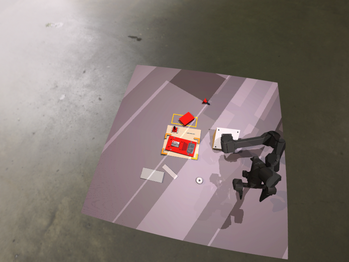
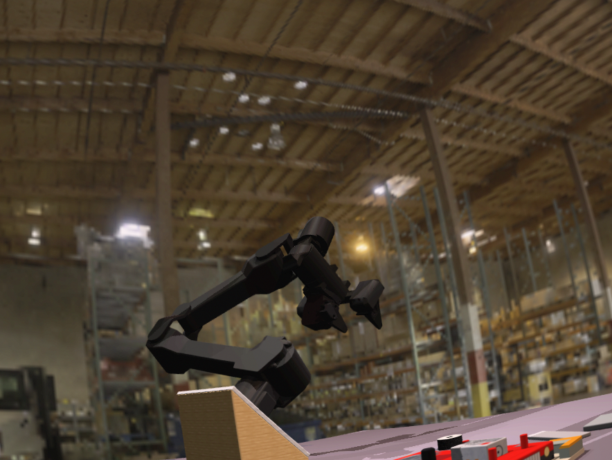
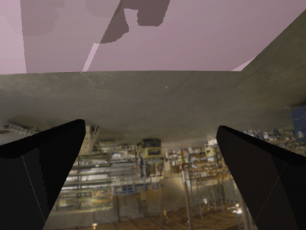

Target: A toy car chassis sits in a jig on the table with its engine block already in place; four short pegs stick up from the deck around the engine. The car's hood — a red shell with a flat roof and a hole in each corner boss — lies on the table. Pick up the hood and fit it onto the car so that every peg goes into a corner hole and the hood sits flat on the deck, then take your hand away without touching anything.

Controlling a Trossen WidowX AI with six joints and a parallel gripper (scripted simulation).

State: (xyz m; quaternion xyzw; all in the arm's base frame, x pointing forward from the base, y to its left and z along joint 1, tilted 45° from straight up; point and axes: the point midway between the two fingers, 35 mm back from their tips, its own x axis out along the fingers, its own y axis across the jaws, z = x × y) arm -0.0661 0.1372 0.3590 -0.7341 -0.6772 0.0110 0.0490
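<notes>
Right now the red hood is 31 cm ahead of my gripper tip, 56 cm to the right of it and 23 cm below it. Round my gripper tip: grey plate 53 cm ahead, 14 cm to the right, 24 cm below; then grey bar 42 cm ahead, 17 cm to the right, 24 cm below.
</notes>
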